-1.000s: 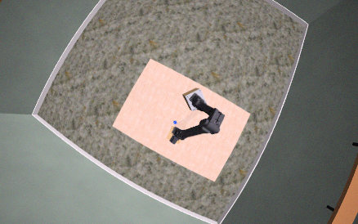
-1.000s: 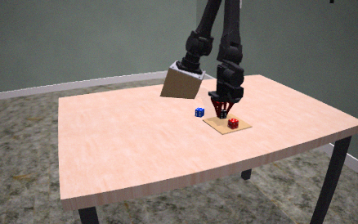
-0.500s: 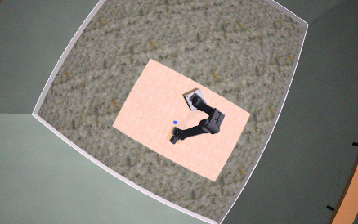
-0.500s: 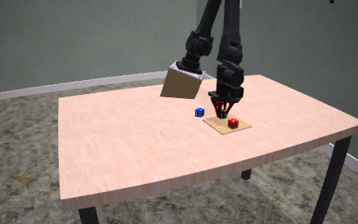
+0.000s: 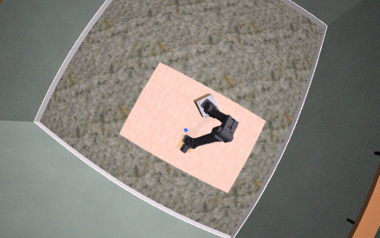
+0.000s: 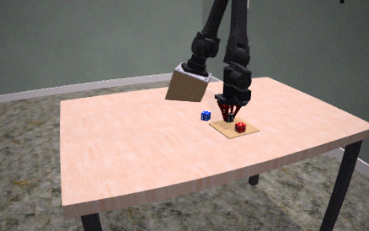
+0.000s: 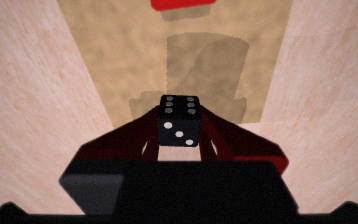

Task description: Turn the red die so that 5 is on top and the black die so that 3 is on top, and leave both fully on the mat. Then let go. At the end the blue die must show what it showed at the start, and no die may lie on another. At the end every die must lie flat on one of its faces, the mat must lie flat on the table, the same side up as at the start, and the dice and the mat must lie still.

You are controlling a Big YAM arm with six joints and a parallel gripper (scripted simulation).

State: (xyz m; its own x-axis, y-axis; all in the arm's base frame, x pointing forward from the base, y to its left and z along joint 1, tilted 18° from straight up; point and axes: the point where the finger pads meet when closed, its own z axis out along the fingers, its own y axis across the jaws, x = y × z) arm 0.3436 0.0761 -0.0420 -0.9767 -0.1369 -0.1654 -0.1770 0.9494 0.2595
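Right now the black die is right at my hand. Also, from my hand: red die: 9 cm ahead, 1 cm to the left; blue die: 5 cm behind, 8 cm to the right; tan mat: 4 cm ahead, 1 cm to the left, 2 cm below.
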